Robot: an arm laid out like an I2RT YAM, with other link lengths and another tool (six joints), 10 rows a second.
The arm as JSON. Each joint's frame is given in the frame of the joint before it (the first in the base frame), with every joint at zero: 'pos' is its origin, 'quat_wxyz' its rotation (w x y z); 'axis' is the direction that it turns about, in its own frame. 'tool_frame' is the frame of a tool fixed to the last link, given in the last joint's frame.
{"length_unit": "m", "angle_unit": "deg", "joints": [
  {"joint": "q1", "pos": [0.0, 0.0, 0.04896], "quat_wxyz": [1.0, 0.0, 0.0, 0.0], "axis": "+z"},
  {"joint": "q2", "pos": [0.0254, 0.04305, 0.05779], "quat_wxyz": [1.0, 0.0, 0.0, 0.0], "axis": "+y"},
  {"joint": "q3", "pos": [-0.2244, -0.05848, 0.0], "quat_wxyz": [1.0, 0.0, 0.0, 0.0], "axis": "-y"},
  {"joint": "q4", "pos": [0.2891, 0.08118, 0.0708], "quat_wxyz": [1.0, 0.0, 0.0, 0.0], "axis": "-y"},
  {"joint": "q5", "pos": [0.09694, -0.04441, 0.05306], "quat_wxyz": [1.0, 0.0, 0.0, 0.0], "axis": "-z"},
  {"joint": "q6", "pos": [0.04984, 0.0, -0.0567], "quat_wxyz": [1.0, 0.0, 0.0, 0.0], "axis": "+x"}
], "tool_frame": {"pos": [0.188, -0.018, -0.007], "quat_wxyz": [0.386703, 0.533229, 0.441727, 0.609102]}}
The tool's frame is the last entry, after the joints.
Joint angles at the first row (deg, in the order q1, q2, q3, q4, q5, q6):
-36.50, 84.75, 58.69, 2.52, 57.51, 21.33
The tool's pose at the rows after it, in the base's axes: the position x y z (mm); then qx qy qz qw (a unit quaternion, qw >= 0):
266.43, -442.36, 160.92, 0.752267, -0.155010, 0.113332, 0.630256
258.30, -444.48, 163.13, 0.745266, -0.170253, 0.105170, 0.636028
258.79, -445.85, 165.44, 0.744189, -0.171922, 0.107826, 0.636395
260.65, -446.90, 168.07, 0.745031, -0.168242, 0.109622, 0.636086
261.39, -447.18, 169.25, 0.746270, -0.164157, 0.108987, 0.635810
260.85, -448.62, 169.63, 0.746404, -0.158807, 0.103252, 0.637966
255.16, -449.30, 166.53, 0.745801, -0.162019, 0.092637, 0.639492
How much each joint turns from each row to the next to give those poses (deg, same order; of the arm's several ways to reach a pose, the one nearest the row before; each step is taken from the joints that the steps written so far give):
-1.02, 0.99, 1.11, -2.35, 1.06, 3.32
-0.43, 0.45, 0.46, -0.08, 1.62, 0.92
-0.14, 0.03, 0.35, 0.00, -0.19, 0.05
-0.05, -0.06, 0.32, 0.00, -0.44, -0.57
-0.02, -0.11, 0.06, 0.00, -0.24, -0.58
-0.12, 0.26, -0.10, 0.86, 0.16, -1.32
-0.29, 0.37, -0.19, 0.02, 0.88, -0.03

